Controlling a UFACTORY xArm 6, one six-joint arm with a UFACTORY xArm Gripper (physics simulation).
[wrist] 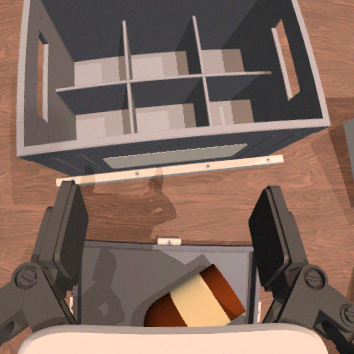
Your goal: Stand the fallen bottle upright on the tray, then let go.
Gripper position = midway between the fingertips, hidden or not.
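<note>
I can see a brown bottle [206,299], and my gripper [170,201] is visible to me as well. A pale strip [126,175] is also there.
</note>
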